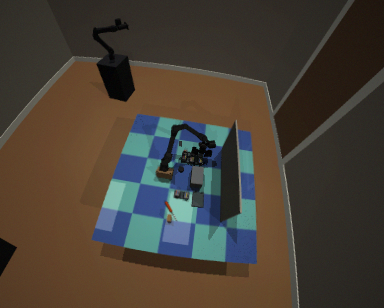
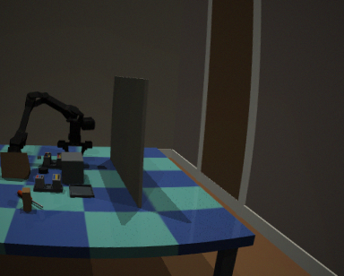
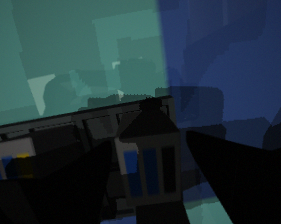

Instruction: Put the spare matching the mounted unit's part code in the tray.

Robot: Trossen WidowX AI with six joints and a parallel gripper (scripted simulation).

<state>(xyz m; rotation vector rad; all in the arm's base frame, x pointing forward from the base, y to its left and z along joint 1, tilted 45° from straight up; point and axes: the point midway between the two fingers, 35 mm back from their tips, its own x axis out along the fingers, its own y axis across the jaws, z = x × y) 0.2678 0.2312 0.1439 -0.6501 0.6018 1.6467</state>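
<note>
My gripper tip is now 80 mm short of the flat dark tray, 410 mm to the left of it and 10 mm above it. The rest, counted from my gripper tip: grey mounted unit: 20 mm ahead, 220 mm to the right, 30 mm above; then tall grey panel: 250 mm ahead, 190 mm to the right, 210 mm above.
</note>
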